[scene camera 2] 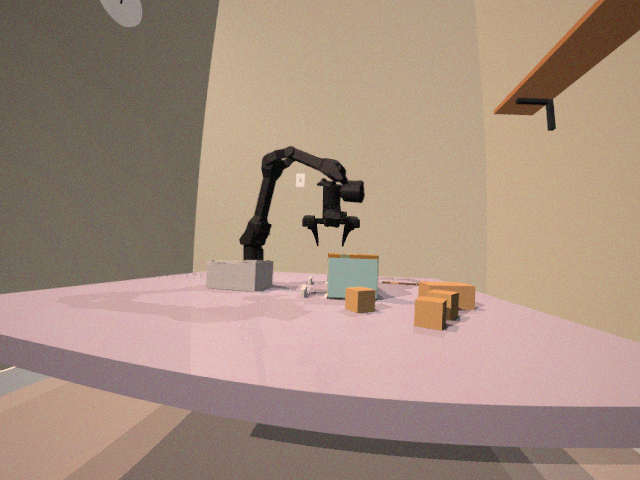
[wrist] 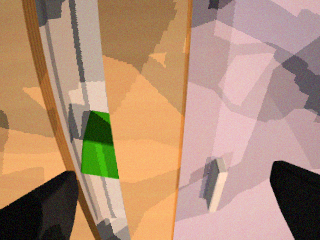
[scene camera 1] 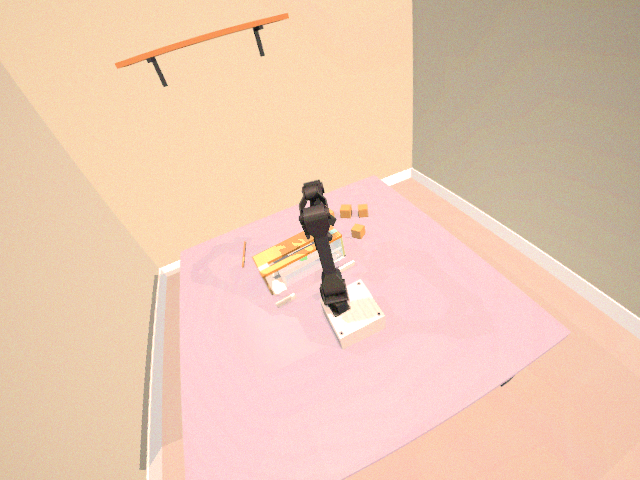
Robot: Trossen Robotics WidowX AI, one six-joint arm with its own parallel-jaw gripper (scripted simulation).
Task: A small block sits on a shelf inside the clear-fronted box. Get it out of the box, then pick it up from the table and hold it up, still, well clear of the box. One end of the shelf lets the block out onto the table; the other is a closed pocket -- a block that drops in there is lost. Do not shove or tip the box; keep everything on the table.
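Gripper (scene camera 2: 330,246), also in wrist view (wrist: 177,178). Clear-fronted box (scene camera 1: 281,265), also in scene camera 2 (scene camera 2: 344,271) and wrist view (wrist: 135,67). Green block (wrist: 98,158); scene camera 2 misses it, hidden by the box.
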